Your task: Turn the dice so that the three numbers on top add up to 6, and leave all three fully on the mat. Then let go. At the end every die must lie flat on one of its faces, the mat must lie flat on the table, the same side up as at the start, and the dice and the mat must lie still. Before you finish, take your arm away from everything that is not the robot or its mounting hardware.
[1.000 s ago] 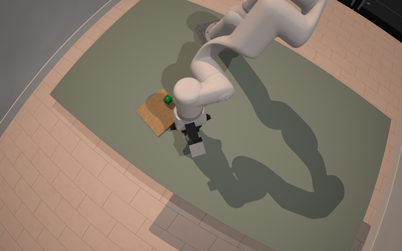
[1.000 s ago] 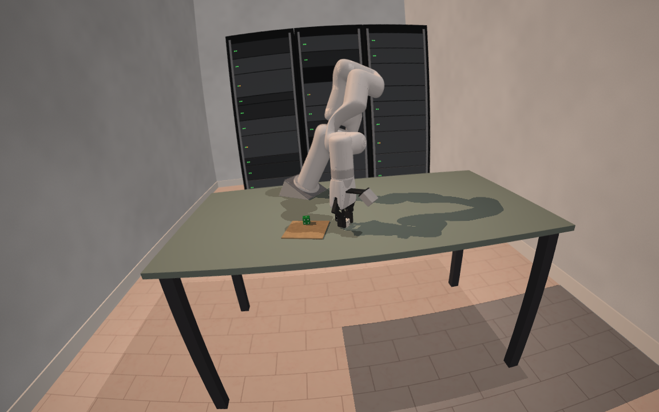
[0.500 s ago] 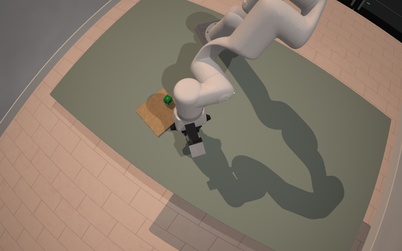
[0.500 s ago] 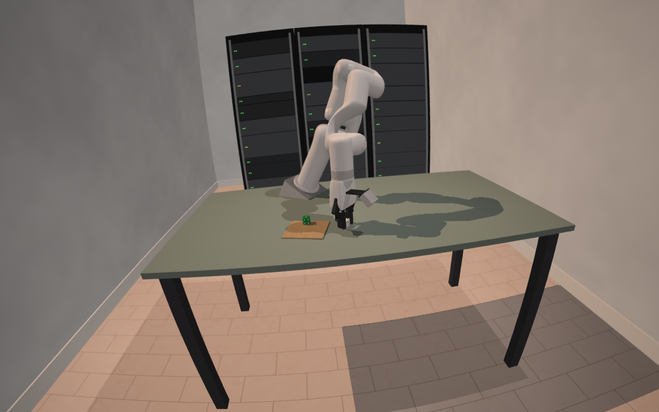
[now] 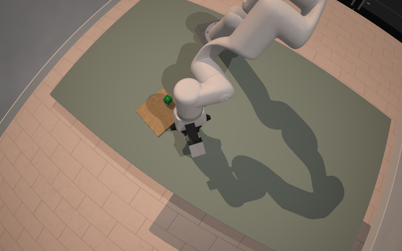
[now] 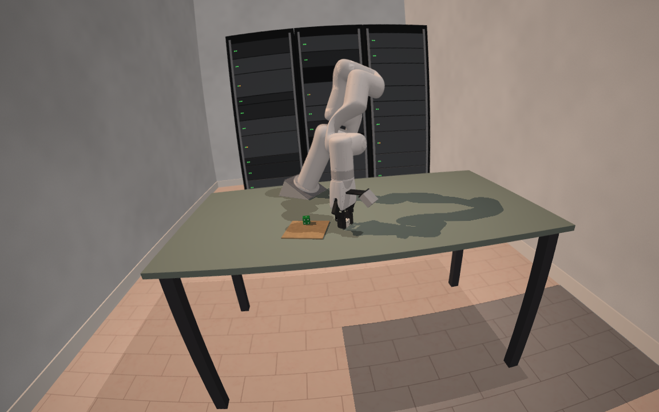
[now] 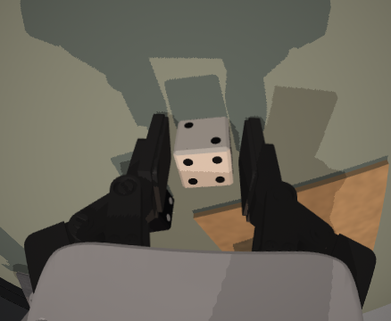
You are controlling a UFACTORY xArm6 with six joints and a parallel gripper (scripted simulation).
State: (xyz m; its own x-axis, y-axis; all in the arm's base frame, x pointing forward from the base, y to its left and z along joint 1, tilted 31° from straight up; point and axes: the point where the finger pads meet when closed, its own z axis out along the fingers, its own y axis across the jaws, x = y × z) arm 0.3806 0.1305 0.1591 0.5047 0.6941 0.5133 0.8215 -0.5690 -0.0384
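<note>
My hand is 10 mm above the white die. The rest, counted from my hand: black die (60 mm behind, 20 mm to the right, 10 mm below); then brown mat (20 mm ahead, 130 mm to the right, 20 mm below); then green die (30 mm behind, 140 mm to the right, 10 mm below).
</note>
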